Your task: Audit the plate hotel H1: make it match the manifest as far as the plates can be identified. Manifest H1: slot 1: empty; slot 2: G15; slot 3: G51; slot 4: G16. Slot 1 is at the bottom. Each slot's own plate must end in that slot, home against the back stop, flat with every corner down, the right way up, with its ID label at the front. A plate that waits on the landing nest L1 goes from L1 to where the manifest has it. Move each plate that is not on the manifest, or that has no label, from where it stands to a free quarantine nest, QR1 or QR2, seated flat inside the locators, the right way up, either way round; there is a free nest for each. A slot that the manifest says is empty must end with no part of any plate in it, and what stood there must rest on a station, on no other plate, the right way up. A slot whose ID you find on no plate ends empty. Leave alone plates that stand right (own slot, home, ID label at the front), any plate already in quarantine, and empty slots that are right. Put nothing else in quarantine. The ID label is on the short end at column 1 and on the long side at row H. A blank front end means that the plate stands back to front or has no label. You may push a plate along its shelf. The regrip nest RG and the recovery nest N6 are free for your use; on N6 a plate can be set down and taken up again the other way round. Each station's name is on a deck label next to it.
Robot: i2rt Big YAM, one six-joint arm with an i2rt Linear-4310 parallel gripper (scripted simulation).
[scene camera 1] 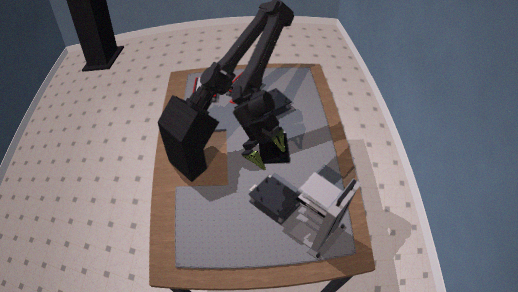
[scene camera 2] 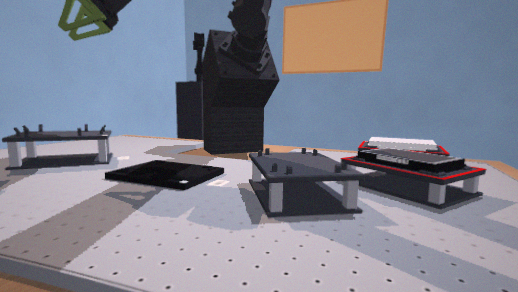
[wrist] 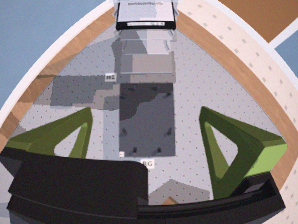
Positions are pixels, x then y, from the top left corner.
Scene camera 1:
white plate: 317,188
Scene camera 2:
dark plate: 416,161
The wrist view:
my gripper: 145,112
